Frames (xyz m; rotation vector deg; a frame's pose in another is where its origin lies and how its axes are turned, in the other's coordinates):
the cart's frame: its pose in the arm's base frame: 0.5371 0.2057 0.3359 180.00 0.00 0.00
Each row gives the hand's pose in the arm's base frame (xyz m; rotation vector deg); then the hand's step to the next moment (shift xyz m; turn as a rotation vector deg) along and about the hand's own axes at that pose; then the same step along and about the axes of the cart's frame.
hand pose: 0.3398 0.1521 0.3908 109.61 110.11 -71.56
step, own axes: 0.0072 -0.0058 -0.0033 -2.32 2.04 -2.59
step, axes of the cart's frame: -0.0049 -0.0085 -0.0001 3.32 0.44 -2.24
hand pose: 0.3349 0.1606 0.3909 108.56 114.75 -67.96
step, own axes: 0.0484 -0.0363 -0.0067 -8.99 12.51 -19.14
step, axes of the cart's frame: -0.0393 -0.0458 0.0081 20.67 -3.39 -12.84
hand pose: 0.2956 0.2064 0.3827 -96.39 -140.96 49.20
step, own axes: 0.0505 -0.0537 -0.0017 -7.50 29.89 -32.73
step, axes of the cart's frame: -0.0658 -0.0308 -0.0126 39.32 -14.86 -15.93
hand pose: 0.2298 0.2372 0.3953 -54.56 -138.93 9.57
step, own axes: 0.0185 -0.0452 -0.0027 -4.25 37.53 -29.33
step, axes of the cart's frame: -0.0370 0.0216 -0.0236 40.15 -22.95 -12.16
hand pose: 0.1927 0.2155 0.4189 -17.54 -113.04 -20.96
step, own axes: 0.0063 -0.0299 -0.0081 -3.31 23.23 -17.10
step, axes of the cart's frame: -0.0070 0.0303 -0.0054 24.26 -14.58 -6.49
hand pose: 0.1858 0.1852 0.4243 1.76 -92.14 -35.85
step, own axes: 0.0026 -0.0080 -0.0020 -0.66 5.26 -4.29
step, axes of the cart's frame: -0.0013 0.0085 0.0009 5.87 -3.11 -1.55
